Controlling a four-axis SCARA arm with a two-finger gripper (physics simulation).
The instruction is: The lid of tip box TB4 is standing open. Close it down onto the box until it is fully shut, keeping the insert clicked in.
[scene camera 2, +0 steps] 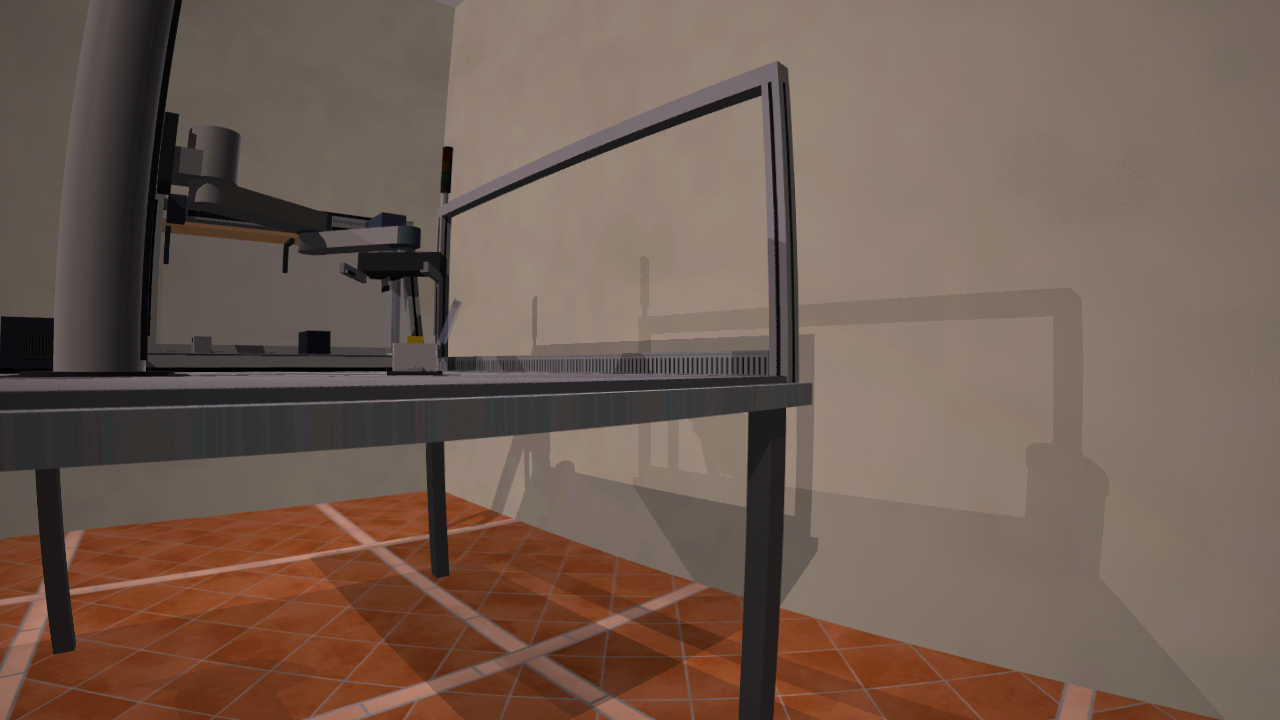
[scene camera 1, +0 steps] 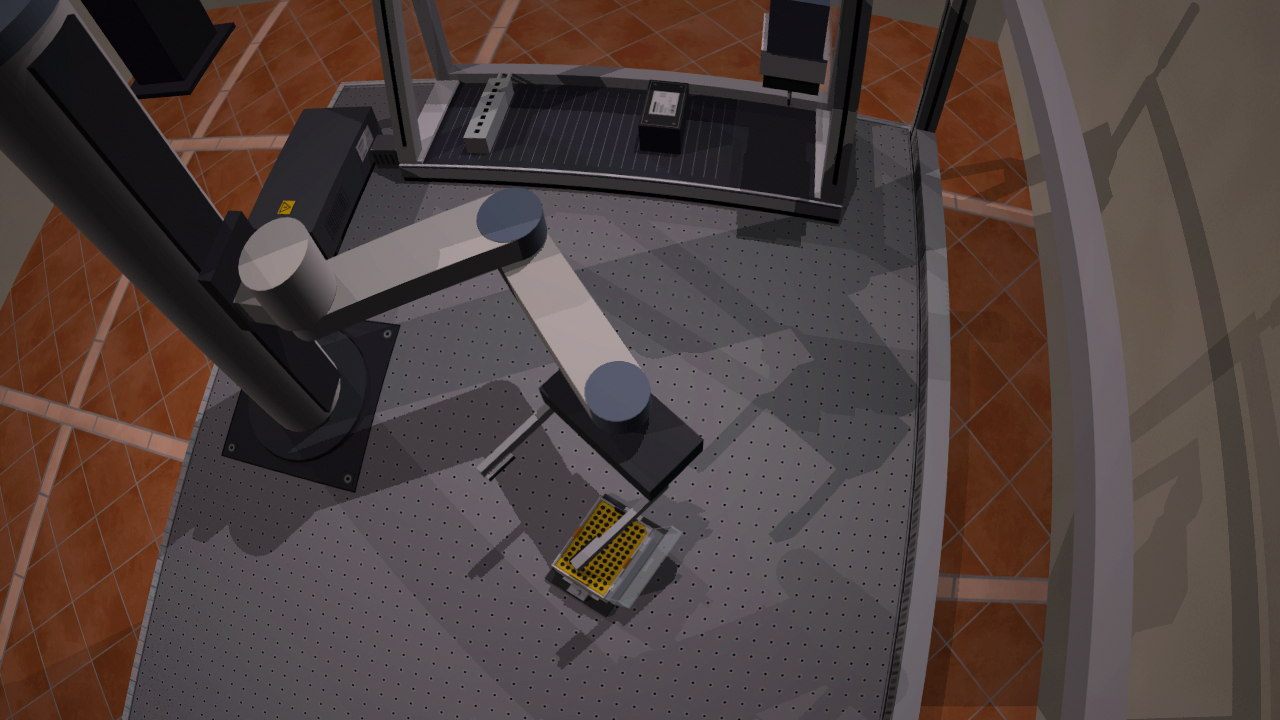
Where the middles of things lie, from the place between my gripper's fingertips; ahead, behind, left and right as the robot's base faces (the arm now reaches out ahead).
My gripper is now 7 cm short of the yellow insert [scene camera 1: 599, 574], 1 cm to the right of it and 14 cm above it. Round my hand: dark control cabinet [scene camera 1: 320, 154]: 60 cm behind, 58 cm to the left, 15 cm below; then clear lid [scene camera 1: 651, 554]: 14 cm ahead, 2 cm to the right, 10 cm below.
